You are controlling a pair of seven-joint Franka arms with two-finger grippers.
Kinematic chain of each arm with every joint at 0, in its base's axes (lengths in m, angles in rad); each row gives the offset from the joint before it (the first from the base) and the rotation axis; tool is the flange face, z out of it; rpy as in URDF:
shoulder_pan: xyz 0 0 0.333 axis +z
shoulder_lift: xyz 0 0 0 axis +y
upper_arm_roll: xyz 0 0 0.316 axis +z
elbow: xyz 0.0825 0 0 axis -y
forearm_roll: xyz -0.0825 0 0.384 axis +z
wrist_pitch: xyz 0 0 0 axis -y
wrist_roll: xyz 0.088 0 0 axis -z
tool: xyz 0 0 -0.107 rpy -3.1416 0 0
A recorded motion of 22 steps. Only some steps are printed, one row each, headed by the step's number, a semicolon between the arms.
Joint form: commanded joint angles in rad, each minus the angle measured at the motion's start. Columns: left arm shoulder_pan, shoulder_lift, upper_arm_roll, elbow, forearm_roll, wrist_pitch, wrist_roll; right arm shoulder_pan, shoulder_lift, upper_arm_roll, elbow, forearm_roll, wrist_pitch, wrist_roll.
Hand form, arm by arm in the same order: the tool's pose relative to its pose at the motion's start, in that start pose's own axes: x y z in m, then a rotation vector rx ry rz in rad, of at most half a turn. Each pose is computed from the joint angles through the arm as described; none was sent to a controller.
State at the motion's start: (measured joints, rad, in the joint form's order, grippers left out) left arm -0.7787 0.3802 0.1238 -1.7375 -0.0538 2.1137 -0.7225; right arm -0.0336 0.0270 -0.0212 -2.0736 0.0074 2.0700 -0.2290
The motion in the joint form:
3: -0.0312 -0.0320 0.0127 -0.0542 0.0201 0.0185 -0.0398; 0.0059 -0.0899 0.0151 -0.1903 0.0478 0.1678 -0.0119
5: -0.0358 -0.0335 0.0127 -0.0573 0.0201 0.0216 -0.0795; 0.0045 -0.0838 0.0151 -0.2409 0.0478 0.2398 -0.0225
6: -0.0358 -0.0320 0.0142 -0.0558 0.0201 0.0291 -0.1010; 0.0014 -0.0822 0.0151 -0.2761 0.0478 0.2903 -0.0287
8: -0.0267 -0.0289 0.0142 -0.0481 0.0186 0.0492 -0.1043; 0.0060 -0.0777 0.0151 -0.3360 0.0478 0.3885 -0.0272
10: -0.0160 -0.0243 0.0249 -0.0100 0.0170 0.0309 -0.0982; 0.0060 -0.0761 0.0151 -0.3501 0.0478 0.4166 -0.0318
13: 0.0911 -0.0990 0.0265 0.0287 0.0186 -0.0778 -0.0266; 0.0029 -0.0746 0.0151 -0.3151 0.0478 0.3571 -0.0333
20: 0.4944 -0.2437 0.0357 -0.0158 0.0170 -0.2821 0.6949; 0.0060 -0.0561 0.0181 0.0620 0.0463 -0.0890 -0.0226
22: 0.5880 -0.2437 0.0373 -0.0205 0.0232 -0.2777 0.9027; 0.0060 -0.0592 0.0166 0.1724 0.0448 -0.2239 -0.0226
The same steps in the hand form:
3: -0.0158 -0.0007 0.0023 0.0156 0.0100 -0.0122; -0.0314 -0.0193 0.0250 0.0225 0.0741 -0.0040
5: -0.0182 0.0011 0.0025 0.0142 0.0113 -0.0474; -0.0371 -0.0191 0.0443 0.0165 0.0887 -0.0104
6: -0.0167 0.0013 0.0020 0.0092 0.0173 -0.0702; -0.0420 -0.0181 0.0559 0.0114 0.1018 -0.0117
8: -0.0099 0.0001 -0.0013 -0.0089 0.0341 -0.0829; -0.0493 -0.0210 0.0749 0.0008 0.1338 -0.0117
10: 0.0038 -0.0040 -0.0146 -0.0179 0.0471 -0.0969; -0.0508 -0.0211 0.0790 -0.0032 0.1457 -0.0155
13: 0.0421 -0.0635 -0.0708 -0.0242 0.0448 -0.1333; -0.0463 -0.0191 0.0704 0.0044 0.1209 -0.0156
20: 0.1072 -0.3155 -0.1209 -0.0071 -0.0570 0.1742; -0.0007 -0.0170 -0.0518 0.0354 0.0379 -0.0296
22: 0.1169 -0.3719 -0.1190 -0.0095 -0.0559 0.2884; 0.0011 -0.0168 -0.0944 0.0410 0.0173 -0.0348

